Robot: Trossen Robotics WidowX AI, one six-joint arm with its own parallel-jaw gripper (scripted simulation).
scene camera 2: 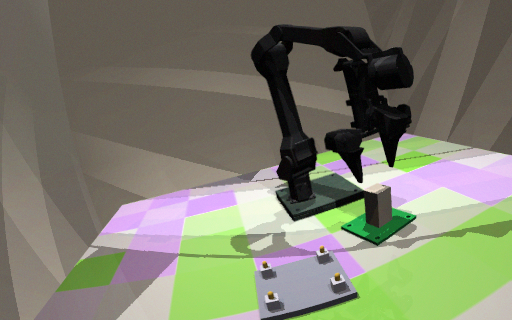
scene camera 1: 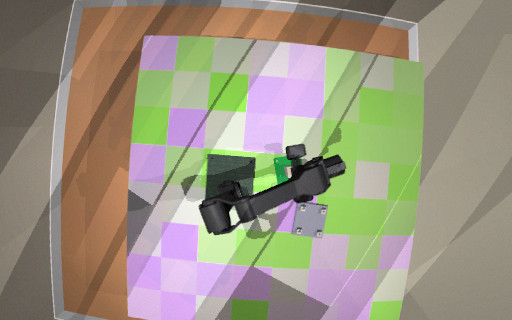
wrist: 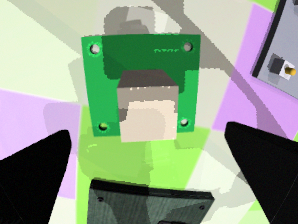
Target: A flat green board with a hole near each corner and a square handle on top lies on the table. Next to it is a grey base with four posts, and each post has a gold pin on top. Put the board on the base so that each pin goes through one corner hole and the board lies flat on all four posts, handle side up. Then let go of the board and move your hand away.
Labels:
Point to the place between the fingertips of my gripper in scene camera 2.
At 376,174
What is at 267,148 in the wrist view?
My gripper.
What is my gripper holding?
Nothing.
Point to a grey base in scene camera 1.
310,220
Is my gripper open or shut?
Open.

